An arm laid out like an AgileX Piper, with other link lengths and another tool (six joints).
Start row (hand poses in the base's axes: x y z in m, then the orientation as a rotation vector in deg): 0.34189 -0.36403 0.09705 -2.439 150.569 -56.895
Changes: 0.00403 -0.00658 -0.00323 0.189 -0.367 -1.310; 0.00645 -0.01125 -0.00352 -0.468 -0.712 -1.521; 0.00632 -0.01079 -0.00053 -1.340 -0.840 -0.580; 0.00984 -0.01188 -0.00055 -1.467 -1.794 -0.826; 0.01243 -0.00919 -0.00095 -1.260 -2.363 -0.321; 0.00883 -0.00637 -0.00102 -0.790 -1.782 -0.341; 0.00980 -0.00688 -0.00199 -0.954 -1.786 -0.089; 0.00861 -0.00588 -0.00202 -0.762 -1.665 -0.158; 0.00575 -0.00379 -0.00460 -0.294 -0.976 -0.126; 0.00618 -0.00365 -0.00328 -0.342 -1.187 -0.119; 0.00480 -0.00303 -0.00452 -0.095 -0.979 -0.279; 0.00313 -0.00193 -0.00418 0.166 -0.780 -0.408; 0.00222 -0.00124 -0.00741 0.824 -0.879 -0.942; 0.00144 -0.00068 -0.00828 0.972 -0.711 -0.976; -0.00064 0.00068 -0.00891 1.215 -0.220 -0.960; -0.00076 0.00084 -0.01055 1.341 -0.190 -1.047; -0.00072 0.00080 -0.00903 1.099 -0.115 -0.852; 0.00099 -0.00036 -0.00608 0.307 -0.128 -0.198; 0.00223 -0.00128 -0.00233 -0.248 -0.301 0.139; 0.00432 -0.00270 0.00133 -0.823 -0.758 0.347
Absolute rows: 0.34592 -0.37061 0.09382 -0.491 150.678 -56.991; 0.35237 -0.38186 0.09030 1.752 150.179 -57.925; 0.35869 -0.39265 0.08977 2.614 148.864 -59.632; 0.36853 -0.40453 0.08922 4.237 146.660 -61.284; 0.38096 -0.41372 0.08827 5.533 143.928 -62.270; 0.38979 -0.42009 0.08725 6.661 141.971 -62.824; 0.39959 -0.42697 0.08526 7.412 139.859 -63.450; 0.40820 -0.43285 0.08324 8.233 137.975 -63.891; 0.41395 -0.43664 0.07864 8.799 136.965 -63.975; 0.42013 -0.44029 0.07536 9.445 135.739 -64.037; 0.42493 -0.44332 0.07084 10.255 134.867 -63.950; 0.42806 -0.44525 0.06666 11.204 134.343 -63.686; 0.43028 -0.44649 0.05925 13.074 134.194 -62.879; 0.43172 -0.44717 0.05097 14.950 134.265 -61.971; 0.43108 -0.44649 0.04206 16.658 134.893 -60.948; 0.43032 -0.44565 0.03151 18.506 135.609 -59.818; 0.42960 -0.44485 0.02248 19.998 136.214 -58.894; 0.43059 -0.44521 0.01640 20.408 136.293 -58.577; 0.43282 -0.44649 0.01407 20.277 135.871 -58.677; 0.43714 -0.44919 0.01540 19.879 134.691 -59.154
